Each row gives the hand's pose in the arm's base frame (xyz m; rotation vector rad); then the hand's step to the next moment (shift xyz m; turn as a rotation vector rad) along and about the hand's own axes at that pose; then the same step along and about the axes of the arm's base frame.
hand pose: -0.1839 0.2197 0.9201 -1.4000 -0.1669 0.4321
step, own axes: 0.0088 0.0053 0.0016 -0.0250 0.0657 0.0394
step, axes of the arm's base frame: 0.0064 0.0055 -0.0061 -0.0499 0.0334 -0.0537
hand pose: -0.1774 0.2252 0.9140 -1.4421 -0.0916 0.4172
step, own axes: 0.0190 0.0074 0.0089 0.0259 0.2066 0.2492
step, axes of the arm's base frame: 0.0132 0.0152 -0.0095 -0.0990 0.2576 -0.1712
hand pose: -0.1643 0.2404 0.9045 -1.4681 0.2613 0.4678
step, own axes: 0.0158 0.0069 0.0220 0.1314 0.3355 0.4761
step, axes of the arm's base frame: 0.0084 0.0243 -0.0111 -0.0898 0.5017 -0.3110
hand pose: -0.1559 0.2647 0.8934 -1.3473 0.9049 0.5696
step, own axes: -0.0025 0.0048 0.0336 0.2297 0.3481 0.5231
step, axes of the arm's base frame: 0.0022 0.0339 -0.0015 -0.0348 0.5353 -0.3998
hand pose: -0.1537 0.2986 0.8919 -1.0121 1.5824 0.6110
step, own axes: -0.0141 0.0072 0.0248 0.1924 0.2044 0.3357
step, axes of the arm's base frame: 0.0070 0.0279 0.0061 -0.0073 0.3211 -0.2972
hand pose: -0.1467 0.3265 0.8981 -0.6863 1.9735 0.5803
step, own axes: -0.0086 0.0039 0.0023 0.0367 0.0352 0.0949
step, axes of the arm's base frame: 0.0023 0.0063 0.0070 0.0203 0.0783 -0.0711
